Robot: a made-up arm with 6 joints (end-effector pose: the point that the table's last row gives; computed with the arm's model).
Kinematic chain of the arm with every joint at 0, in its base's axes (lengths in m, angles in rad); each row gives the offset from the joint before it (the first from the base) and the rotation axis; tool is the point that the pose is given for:
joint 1: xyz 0 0 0.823 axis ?
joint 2: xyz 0.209 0 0 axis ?
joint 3: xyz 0 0 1.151 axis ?
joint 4: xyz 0 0 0.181 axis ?
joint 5: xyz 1 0 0 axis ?
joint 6: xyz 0.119 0 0 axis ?
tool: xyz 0 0 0
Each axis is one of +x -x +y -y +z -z.
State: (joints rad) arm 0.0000 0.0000 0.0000 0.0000 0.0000 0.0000
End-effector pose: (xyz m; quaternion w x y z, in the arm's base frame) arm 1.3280 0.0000 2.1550 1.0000 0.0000 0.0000 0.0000
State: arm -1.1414 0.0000 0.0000 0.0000 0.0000 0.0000
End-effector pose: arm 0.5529 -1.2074 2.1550 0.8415 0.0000 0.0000 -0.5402
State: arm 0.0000 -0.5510 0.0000 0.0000 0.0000 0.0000
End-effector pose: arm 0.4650 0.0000 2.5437 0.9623 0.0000 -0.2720 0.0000
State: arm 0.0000 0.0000 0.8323 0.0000 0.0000 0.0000
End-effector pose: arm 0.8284 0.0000 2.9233 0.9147 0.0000 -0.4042 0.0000
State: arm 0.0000 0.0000 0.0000 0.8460 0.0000 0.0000
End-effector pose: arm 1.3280 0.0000 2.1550 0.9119 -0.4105 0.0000 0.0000
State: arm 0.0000 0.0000 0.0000 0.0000 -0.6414 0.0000
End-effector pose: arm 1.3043 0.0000 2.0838 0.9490 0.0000 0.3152 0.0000
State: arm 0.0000 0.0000 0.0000 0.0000 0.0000 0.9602
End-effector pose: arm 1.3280 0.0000 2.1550 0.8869 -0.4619 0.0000 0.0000
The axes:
joint 1: +z
joint 2: +y
joint 3: -y
joint 4: -x
joint 5: -y
joint 6: -x

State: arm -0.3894 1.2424 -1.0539 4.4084 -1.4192 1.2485
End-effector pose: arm 0.7687 -0.1941 0.2892 0.2956 0.8048 0.5147 -0.0031
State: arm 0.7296 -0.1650 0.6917 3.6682 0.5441 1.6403
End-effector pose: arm 0.5015 0.4069 2.8747 0.7855 0.5519 -0.0294 0.2784
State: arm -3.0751 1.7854 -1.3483 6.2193 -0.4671 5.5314
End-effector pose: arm -0.2277 -0.0186 0.4416 0.3931 -0.8909 -0.1062 -0.2014
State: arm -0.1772 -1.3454 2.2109 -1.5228 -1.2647 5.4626
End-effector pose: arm -1.7422 0.4271 0.5022 0.5373 -0.3878 -0.3882 0.6404
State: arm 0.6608 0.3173 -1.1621 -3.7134 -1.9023 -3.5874
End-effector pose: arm 0.7719 0.5229 0.9844 0.9466 0.2488 -0.1877 0.0830
